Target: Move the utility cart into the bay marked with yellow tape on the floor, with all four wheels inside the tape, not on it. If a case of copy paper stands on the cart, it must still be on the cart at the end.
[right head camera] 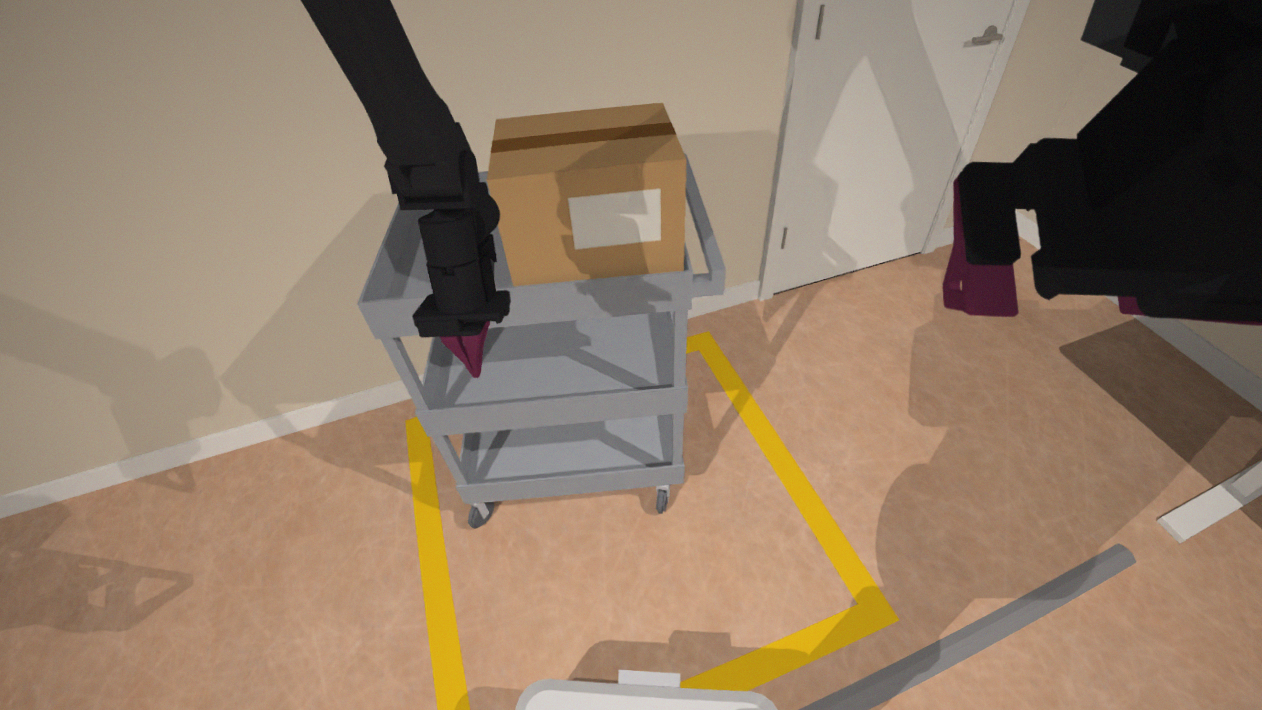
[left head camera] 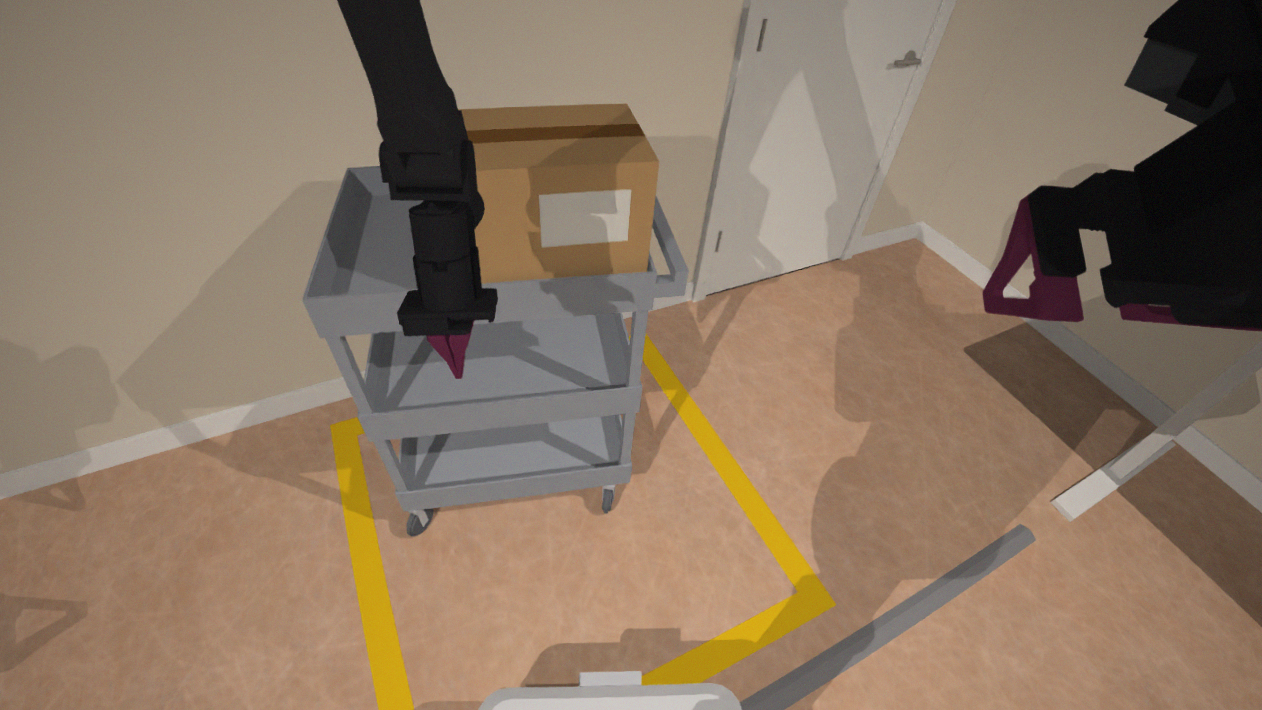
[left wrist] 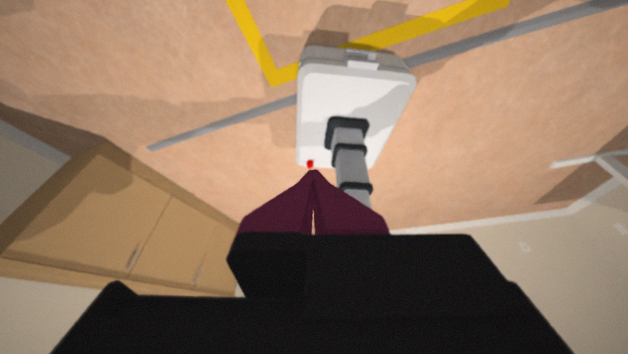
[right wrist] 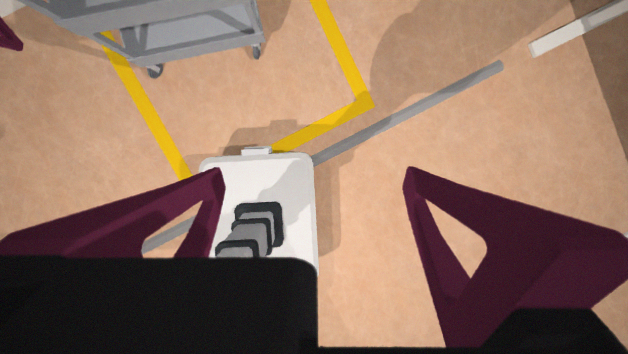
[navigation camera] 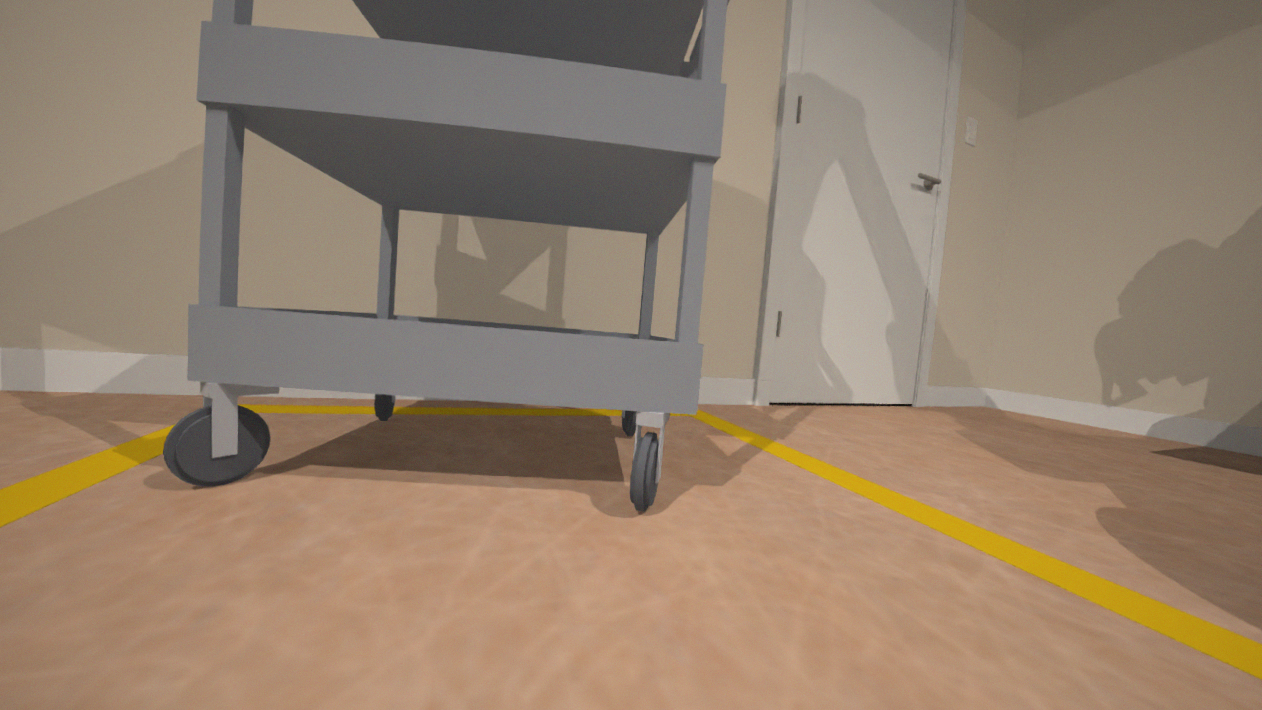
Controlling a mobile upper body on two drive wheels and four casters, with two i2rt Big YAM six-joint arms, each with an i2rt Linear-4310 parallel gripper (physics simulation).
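Frame: origin at the left arm's base, x back, y right, z up, level; centimetres.
Where they show: left gripper, fingertip midpoint: (right head camera: 477, 375) (left head camera: 459, 376) (left wrist: 313, 177) (right wrist: 21, 47); right gripper, fingertip midpoint: (right head camera: 1033, 298) (left head camera: 1055, 305) (right wrist: 313, 177).
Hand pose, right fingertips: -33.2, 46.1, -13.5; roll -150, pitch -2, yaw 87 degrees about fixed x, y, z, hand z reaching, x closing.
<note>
Things, the pixels of their top centre, and the offset from my right fingertips, as dx, dy, dz. "pt": a spot on its surface instead.
- brown case at its top centre: (left head camera: 551, 132) (right head camera: 583, 136) -65.9, -36.3, -20.9
- grey bar at a spot on its surface: (left head camera: 891, 618) pt -19.7, +53.1, -127.2
The grey utility cart (left head camera: 503, 412) (right head camera: 564, 407) (right wrist: 200, 50) (navigation camera: 445, 353) stands upright in the bay marked by yellow tape (left head camera: 723, 450) (right head camera: 785, 459) (right wrist: 340, 45) (navigation camera: 935, 514). In the navigation camera its two near wheels stand inside the side tapes; the far wheels show small, close to the back tape. A brown case (left head camera: 564, 220) (right head camera: 586, 220) with a white label stands on the top tray. My left gripper (left head camera: 458, 376) (right head camera: 477, 375) (left wrist: 313, 177) is shut and empty, in front of the cart's near side below the top tray's rim. My right gripper (right wrist: 313, 177) is open and empty, well right of the cart.
A wall and a white door (left head camera: 794, 141) (right head camera: 869, 141) (navigation camera: 856, 211) stand behind the cart. My white base (left wrist: 350, 95) (right wrist: 260, 185) covers part of the front tape. A grey bar (left head camera: 891, 618) (right wrist: 415, 110) lies low beside it. A wooden cabinet (left wrist: 125, 220) shows in the left wrist view.
</note>
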